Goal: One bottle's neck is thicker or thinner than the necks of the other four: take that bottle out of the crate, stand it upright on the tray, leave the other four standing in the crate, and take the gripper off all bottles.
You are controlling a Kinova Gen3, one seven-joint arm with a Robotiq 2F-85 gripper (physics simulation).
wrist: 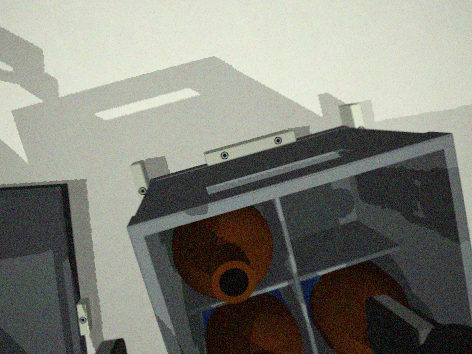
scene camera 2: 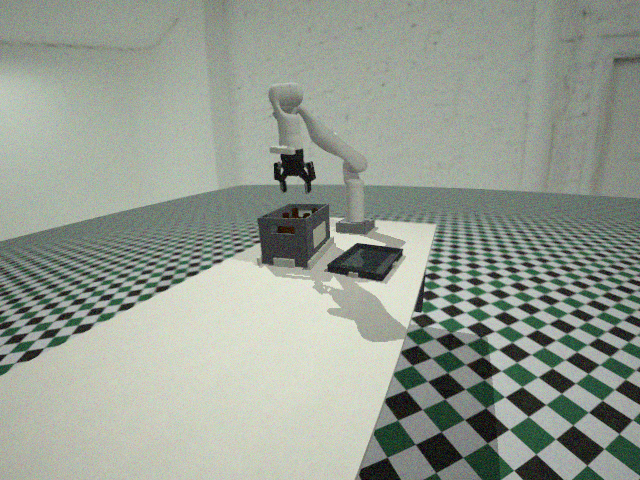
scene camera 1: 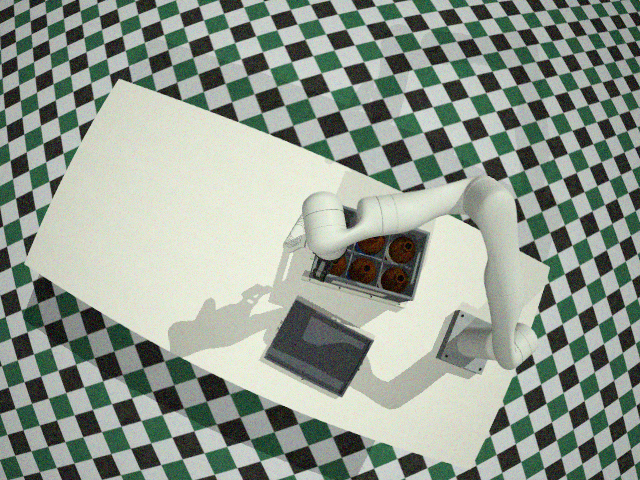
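Where they show: gripper, fingertip midpoint: (wrist: 250, 344) (scene camera 2: 296, 192); arm's base, link origin: (scene camera 2: 355, 220) (scene camera 1: 470, 341).
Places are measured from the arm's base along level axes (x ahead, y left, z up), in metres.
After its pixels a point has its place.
Note:
The grey crate (scene camera 1: 421, 266) {x 0.243, y -0.160, z 0.130 m} (scene camera 2: 284, 250) {x 0.514, y -0.165, z 0.014 m} (wrist: 300, 185) {x 0.510, y -0.169, z 0.130 m} has six compartments. Brown bottles stand upright in five: one (scene camera 1: 337, 264) {x 0.457, y -0.111, z 0.117 m} (wrist: 215, 240) {x 0.481, y -0.117, z 0.081 m} in the corner by the tray side, others (scene camera 1: 363, 270) {x 0.389, y -0.113, z 0.117 m} (scene camera 1: 395, 279) {x 0.301, y -0.112, z 0.116 m} (scene camera 1: 402, 249) {x 0.297, y -0.197, z 0.095 m} (scene camera 1: 371, 242) {x 0.382, y -0.195, z 0.088 m} beyond it. The remaining corner compartment is empty in the wrist view. The corner bottle's round mouth shows there; neck widths are too small to compare in scene camera 1. The dark tray (scene camera 1: 310, 361) {x 0.451, y 0.159, z -0.041 m} (scene camera 2: 367, 258) {x 0.407, y 0.114, z -0.040 m} (wrist: 30, 220) {x 0.514, y 0.038, z -0.040 m} is empty beside the crate. My gripper (scene camera 2: 295, 190) {x 0.481, y -0.119, z 0.213 m} (wrist: 255, 334) {x 0.481, y -0.119, z 0.213 m} is open and empty, above the crate, clear of all bottles.
The crate and tray stand on a white table (scene camera 1: 155, 206) {x 1.029, y -0.159, z -0.045 m} (scene camera 2: 232, 361) {x 1.010, y -0.076, z -0.045 m}. Pale blocks sit against the crate's foot, one a bar (wrist: 250, 147) {x 0.521, y -0.168, z -0.015 m}. The robot base (scene camera 1: 465, 343) {x 0.041, y 0.010, z 0.065 m} (scene camera 2: 355, 226) {x 0.077, y 0.014, z -0.009 m} stands behind them. The crate's walls rise around the bottles, with thin dividers between compartments.

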